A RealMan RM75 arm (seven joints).
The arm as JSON. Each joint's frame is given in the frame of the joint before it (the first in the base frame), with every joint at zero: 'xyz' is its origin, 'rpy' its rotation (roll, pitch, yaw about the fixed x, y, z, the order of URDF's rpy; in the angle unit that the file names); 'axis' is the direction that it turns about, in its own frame. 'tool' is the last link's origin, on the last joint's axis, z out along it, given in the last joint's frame.
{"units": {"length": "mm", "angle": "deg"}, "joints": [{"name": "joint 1", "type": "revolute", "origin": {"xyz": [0.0, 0.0, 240.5], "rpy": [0.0, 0.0, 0.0]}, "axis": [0.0, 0.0, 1.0]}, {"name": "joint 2", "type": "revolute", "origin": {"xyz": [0.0, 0.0, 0.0], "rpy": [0.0, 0.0, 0.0]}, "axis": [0.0, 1.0, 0.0]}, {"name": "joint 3", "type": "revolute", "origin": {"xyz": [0.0, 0.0, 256.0], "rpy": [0.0, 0.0, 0.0]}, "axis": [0.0, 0.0, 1.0]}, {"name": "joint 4", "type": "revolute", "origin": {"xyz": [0.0, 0.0, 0.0], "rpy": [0.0, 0.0, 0.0]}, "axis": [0.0, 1.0, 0.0]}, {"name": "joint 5", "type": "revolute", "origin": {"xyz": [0.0, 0.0, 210.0], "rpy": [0.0, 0.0, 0.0]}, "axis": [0.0, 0.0, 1.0]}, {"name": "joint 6", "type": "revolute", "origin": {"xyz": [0.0, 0.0, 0.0], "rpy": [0.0, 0.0, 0.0]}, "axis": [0.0, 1.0, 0.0]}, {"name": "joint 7", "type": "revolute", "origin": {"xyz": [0.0, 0.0, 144.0], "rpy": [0.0, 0.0, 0.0]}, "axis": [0.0, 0.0, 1.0]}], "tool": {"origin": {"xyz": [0.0, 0.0, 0.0], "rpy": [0.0, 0.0, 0.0]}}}
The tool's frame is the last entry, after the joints.
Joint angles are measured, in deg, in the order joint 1, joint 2, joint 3, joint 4, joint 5, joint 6, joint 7. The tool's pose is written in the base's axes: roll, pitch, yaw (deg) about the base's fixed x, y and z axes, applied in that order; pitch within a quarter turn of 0, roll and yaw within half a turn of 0; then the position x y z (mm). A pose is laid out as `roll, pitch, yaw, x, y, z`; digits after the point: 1 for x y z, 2 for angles.
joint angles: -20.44, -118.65, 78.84, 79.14, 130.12, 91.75, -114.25
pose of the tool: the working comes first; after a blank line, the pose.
Where each joint sits with the arm in this pose, in the base's axes (m; each line is computed from the numbers above, not from the rounded line before):
joint 1: 0.0000 0.0000 0.2405
joint 2: 0.0000 0.0000 0.2405
joint 3: -0.2105 0.0785 0.1178
joint 4: -0.2105 0.0785 0.1178
joint 5: -0.1903 0.2869 0.1338
joint 6: -0.1903 0.2869 0.1338
joint 7: -0.2142 0.2957 -0.0079
the tool: -0.2142 0.2957 -0.0079

-173.49, 7.83, 19.69, -214.2, 295.7, -7.9
